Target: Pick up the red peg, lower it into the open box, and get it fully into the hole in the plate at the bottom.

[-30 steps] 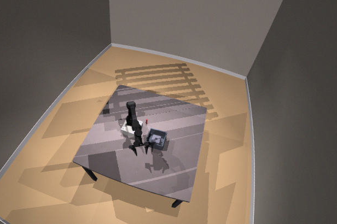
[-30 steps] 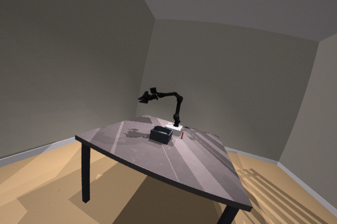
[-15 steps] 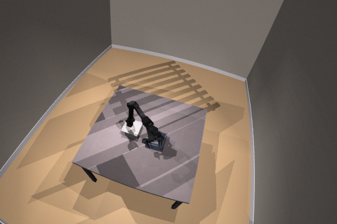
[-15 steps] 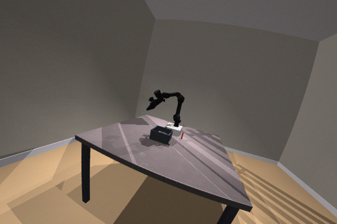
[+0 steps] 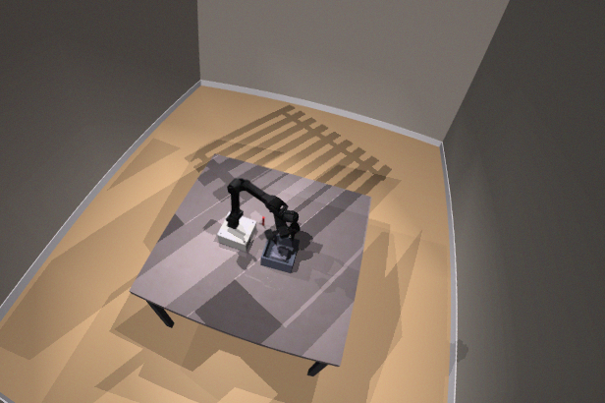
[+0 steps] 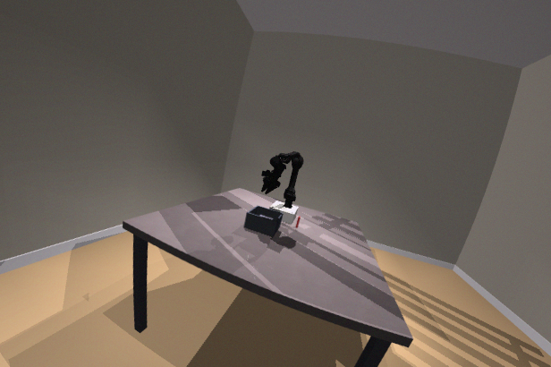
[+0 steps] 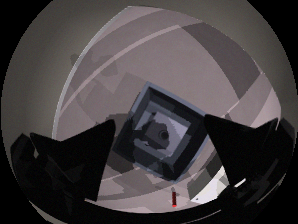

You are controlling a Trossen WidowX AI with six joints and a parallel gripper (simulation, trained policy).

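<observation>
Now: the red peg 230 mm to the left of my gripper tip, 210 mm behind it and 180 mm below it. The rest, counted from my gripper tip: dark blue box: 200 mm below, 40 mm to the left, 30 mm behind; then plate: 180 mm below, 40 mm to the left, 30 mm behind.
</observation>
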